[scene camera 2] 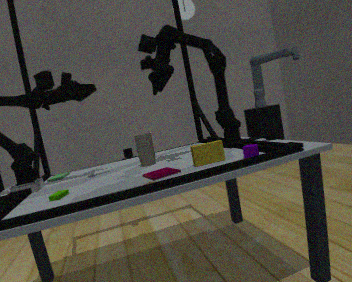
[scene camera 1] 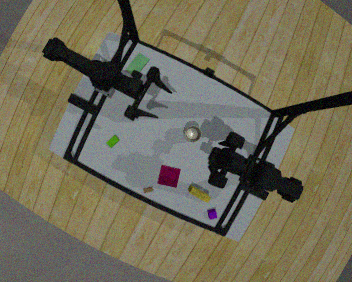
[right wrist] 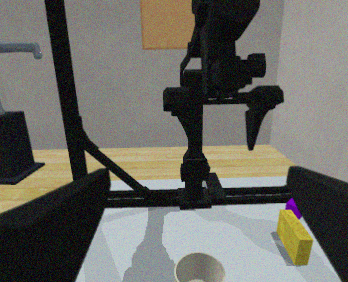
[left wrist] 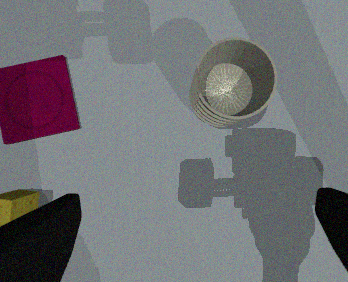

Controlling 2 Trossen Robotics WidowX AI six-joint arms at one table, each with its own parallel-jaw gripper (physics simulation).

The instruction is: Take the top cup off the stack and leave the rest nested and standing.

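Places are measured from the left arm's base along level axes (x ahead, y left, z up), in millimetres.
Where they show: left gripper, fingertip midpoint: point(scene camera 2: 157, 93) point(right wrist: 223, 151) point(left wrist: 198, 202); right gripper, fingertip midpoint: point(scene camera 2: 95, 87) point(scene camera 1: 165, 105) point(right wrist: 198, 175); left arm's base at its link origin: point(scene camera 2: 233, 140) point(right wrist: 193, 194); right arm's base at its link origin: point(scene camera 2: 26, 182) point(scene camera 1: 105, 84).
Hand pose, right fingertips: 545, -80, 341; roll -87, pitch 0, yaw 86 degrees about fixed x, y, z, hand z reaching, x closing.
Each offset is from my right fingertips to the top centre of the thing, as dx, dy, dz. Level surfaces: height alone.
A stack of nested beige cups @(-148, +30, -229) point(scene camera 1: 192, 132) point(scene camera 2: 144, 149) point(left wrist: 233, 84) stands upright near the middle of the grey table @(dz -363) point(scene camera 1: 217, 95). Its rim also shows at the bottom of the right wrist view point(right wrist: 199, 268). My left gripper point(scene camera 1: 223, 162) point(scene camera 2: 158, 81) point(right wrist: 223, 151) is open and empty. It points down, high above the table, a little beside the stack and not over it. My right gripper point(scene camera 1: 162, 102) point(scene camera 2: 88, 89) is open and empty, held level and high, well away from the stack at the far side of the table.
A magenta flat tile @(-140, +269, -355) point(scene camera 1: 169, 175) point(scene camera 2: 161, 173) point(left wrist: 52, 95), a yellow sponge block @(-314, +287, -293) point(scene camera 1: 199, 193) point(scene camera 2: 207, 152) point(right wrist: 294, 238), a purple cube @(-436, +368, -323) point(scene camera 1: 212, 214) point(scene camera 2: 250, 150), a small brown block @(-72, +379, -355) point(scene camera 1: 148, 189), a lime block @(+195, +224, -348) point(scene camera 1: 113, 141) point(scene camera 2: 58, 194) and a green tile @(+251, -195, -353) point(scene camera 1: 137, 62) point(scene camera 2: 58, 176) lie on the table.
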